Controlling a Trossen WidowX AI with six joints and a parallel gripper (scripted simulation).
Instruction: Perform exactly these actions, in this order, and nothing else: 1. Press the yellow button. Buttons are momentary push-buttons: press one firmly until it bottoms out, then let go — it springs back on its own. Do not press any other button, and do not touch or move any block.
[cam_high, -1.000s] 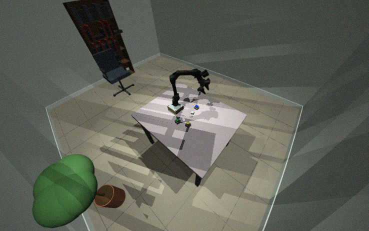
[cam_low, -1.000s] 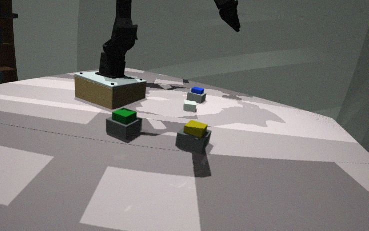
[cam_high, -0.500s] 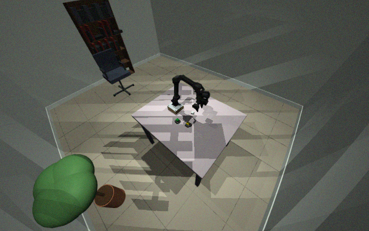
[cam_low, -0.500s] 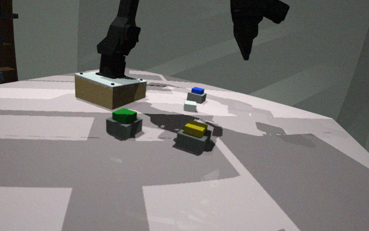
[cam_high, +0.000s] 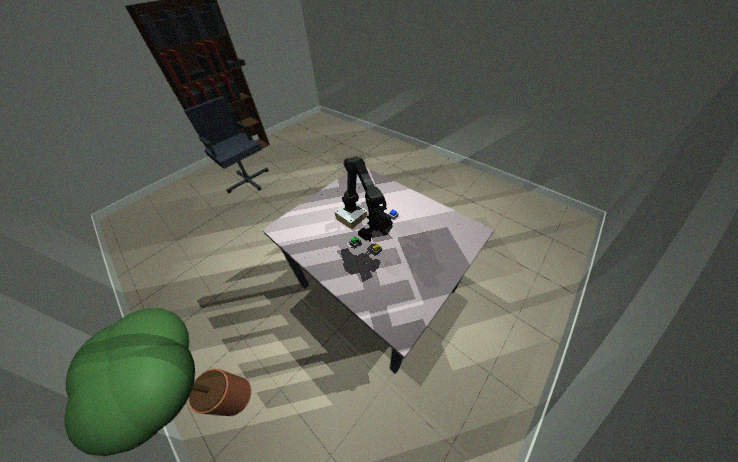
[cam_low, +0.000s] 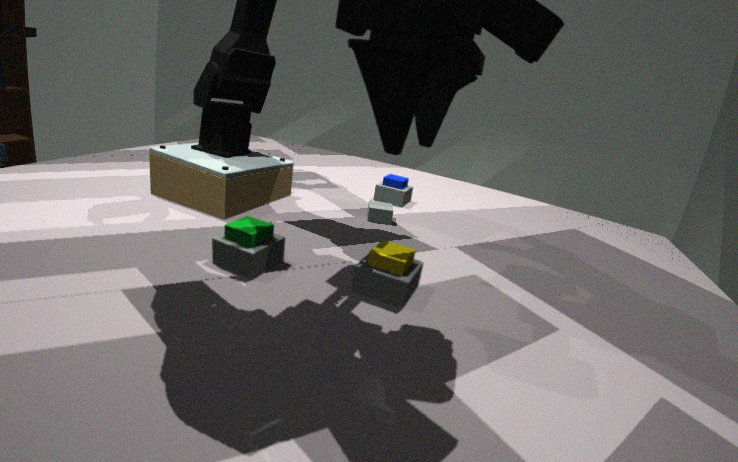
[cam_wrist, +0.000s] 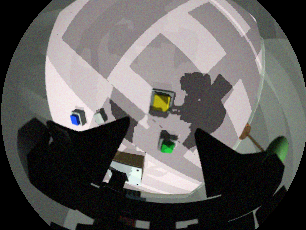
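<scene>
The yellow button is 90 mm below my gripper tip. The rest, counted from my gripper tip: green button 130 mm behind, 20 mm to the right, 90 mm below; then small white block 50 mm behind, 180 mm to the left, 120 mm below; then blue button 50 mm behind, 280 mm to the left, 90 mm below.
</scene>
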